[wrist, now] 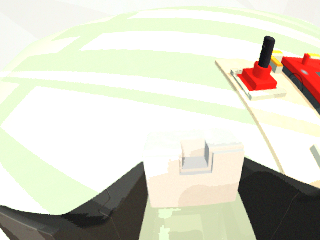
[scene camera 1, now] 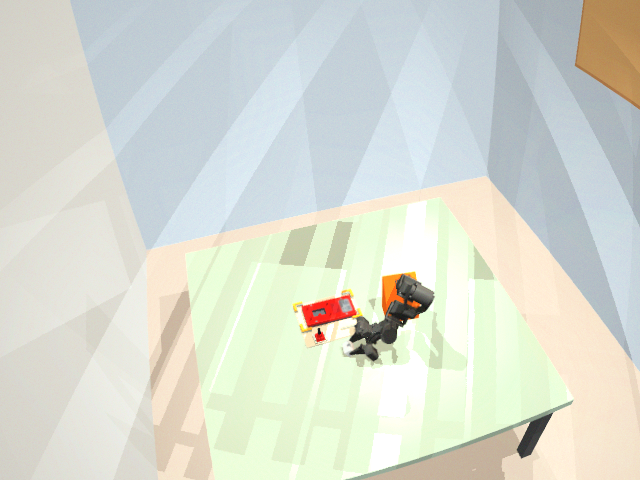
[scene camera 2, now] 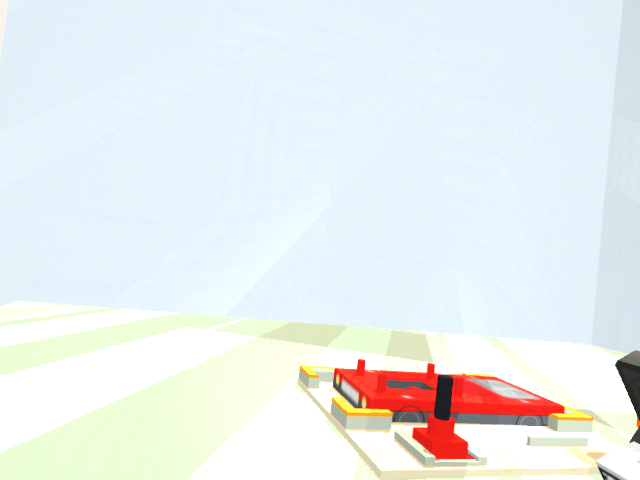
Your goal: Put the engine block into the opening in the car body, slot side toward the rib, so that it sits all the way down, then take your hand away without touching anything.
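There is my gripper [scene camera 1: 348,348], which I also find in the wrist view [wrist: 191,165]. I can see an engine block [wrist: 200,167] as well. And a red car body [scene camera 2: 410,396] belongs to what I see here.
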